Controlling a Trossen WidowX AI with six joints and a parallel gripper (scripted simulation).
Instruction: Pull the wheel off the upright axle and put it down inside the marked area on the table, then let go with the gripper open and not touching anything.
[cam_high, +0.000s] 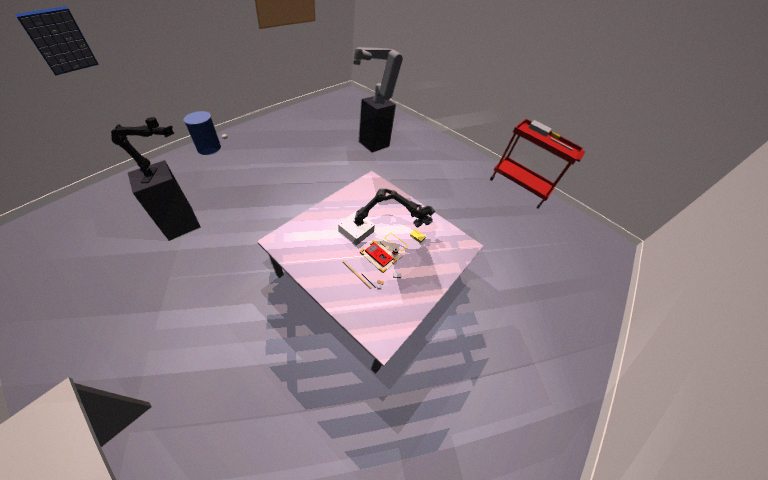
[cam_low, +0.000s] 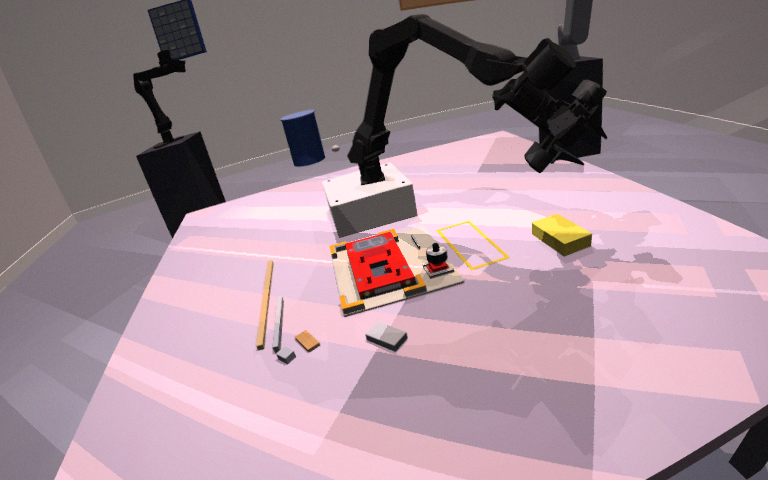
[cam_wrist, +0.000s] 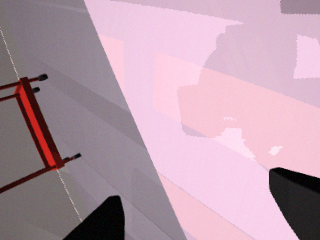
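Now: gripper tip 33 cm to the left of the black wheel, 14 cm above it and 2 cm short of it. From my gripper tip the other things lie so: yellow block (16 cm below, 7 cm to the right); grey bar (65 cm to the right, 17 cm below, 9 cm ahead); grey block (45 cm to the right, 18 cm ahead, 17 cm below).
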